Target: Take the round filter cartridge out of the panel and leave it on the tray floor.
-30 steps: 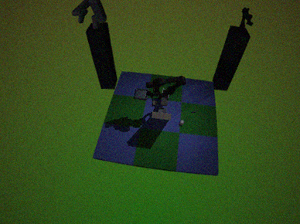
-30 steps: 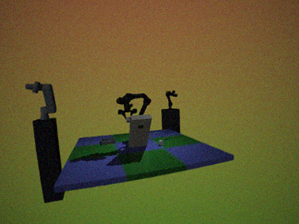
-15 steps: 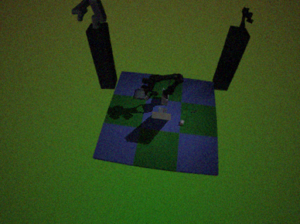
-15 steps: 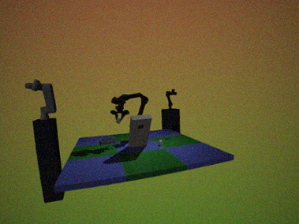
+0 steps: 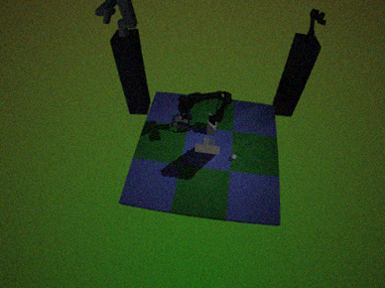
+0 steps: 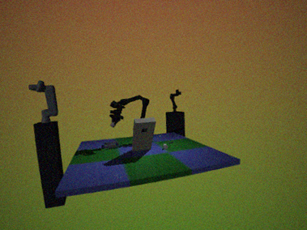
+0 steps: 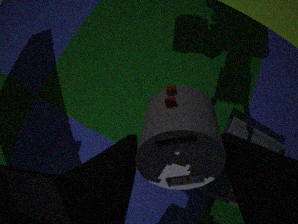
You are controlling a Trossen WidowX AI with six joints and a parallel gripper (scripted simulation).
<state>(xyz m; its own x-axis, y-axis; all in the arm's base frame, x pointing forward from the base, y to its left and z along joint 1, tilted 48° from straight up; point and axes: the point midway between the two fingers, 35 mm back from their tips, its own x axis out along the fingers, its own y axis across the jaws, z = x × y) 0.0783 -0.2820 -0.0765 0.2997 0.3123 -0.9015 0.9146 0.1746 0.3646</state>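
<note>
My gripper tip is now 18 cm past the grey tray, 2 cm to the left of it and 25 cm above it. The rest, counted from my gripper tip: round filter cartridge: right at my gripper tip; grey service panel: 22 cm ahead, 24 cm to the left, 9 cm below.
</note>
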